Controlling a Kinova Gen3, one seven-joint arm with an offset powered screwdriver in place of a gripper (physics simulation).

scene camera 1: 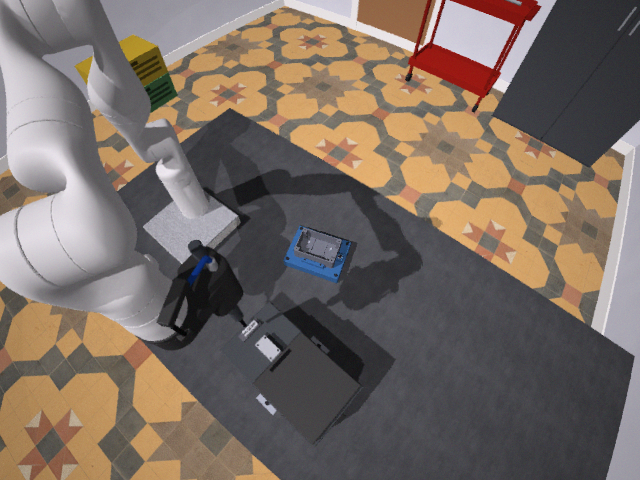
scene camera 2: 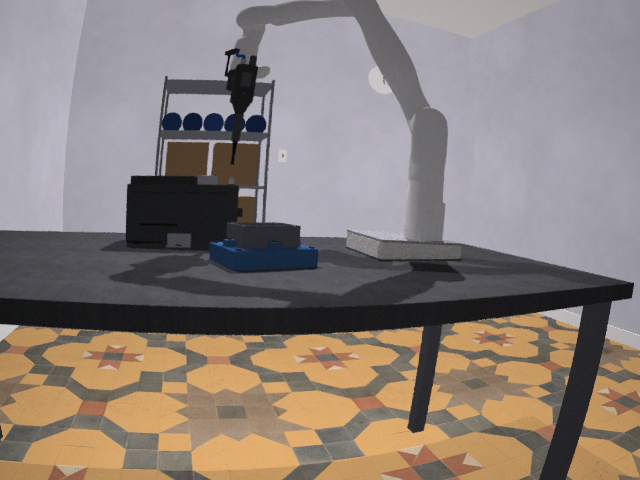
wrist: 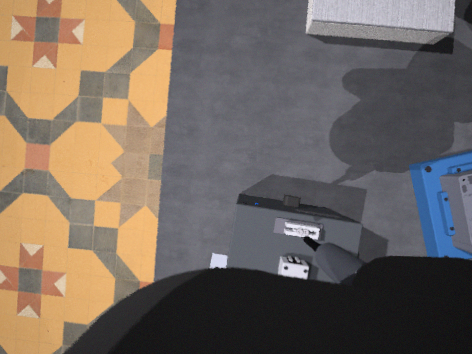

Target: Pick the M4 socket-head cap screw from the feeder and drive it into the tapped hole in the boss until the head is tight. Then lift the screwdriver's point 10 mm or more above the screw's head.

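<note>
My screwdriver [scene camera 1: 244, 324] [scene camera 2: 232, 162] [wrist: 306, 239] points down with its thin dark bit. In the scene camera 2 view the tip hangs a little above the feeder's top. The feeder [scene camera 1: 307, 387] [scene camera 2: 180, 214] [wrist: 255, 235] is a dark box with a bright metal pick-up piece [scene camera 1: 249, 329] [wrist: 301, 230] close to the tip in the image. The M4 screw is too small to make out, on the bit or in the feeder. A grey open housing [scene camera 1: 318, 248] [scene camera 2: 263, 235] [wrist: 462, 215] sits on a blue fixture [scene camera 1: 310, 268] [scene camera 2: 273, 259] [wrist: 431, 210]. I cannot pick out the tapped hole.
A white block [scene camera 1: 268, 347] [wrist: 293, 268] sits on the feeder beside the pick-up piece. The arm's pale base plate [scene camera 1: 180, 232] [scene camera 2: 413, 250] [wrist: 380, 15] stands on the dark table [scene camera 1: 465, 335] [scene camera 2: 310, 315]. A red cart [scene camera 1: 454, 70] and a shelf rack [scene camera 2: 219, 86] stand beyond the table.
</note>
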